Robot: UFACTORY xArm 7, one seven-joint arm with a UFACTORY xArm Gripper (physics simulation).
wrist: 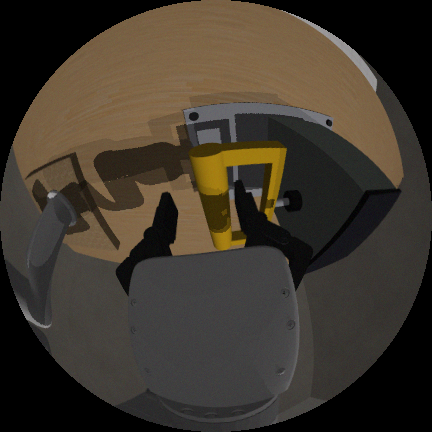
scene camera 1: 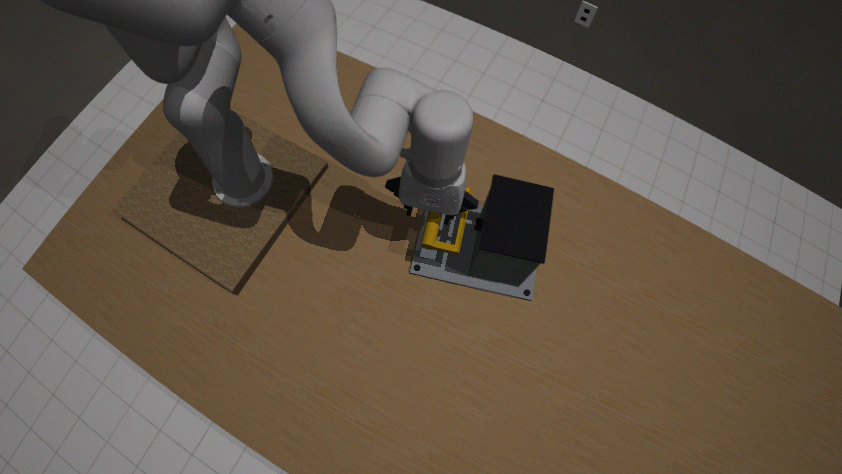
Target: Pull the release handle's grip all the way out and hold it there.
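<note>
The release handle's yellow grip [scene camera 1: 431,234] [wrist: 210,172] is a thick round bar on the side of a yellow frame away from the dark housing [scene camera 1: 515,217] [wrist: 320,170]. A thin rod with a black collar [scene camera 1: 478,224] [wrist: 293,201] shows between the frame and the housing. My gripper [scene camera 1: 428,216] [wrist: 202,195] is open, with one finger on each side of the grip. In the wrist view the right finger is over the frame's opening, close to the bar, and the left finger stands apart from it across a wider gap. In the scene view the arm partly hides the handle's far end.
The housing stands on a grey base plate [scene camera 1: 471,283] [wrist: 260,109] with dark bolts at its corners, on the wooden table [scene camera 1: 365,341] [wrist: 200,55]. The robot's base stands on a brown textured board [scene camera 1: 235,253] to the left in the scene view.
</note>
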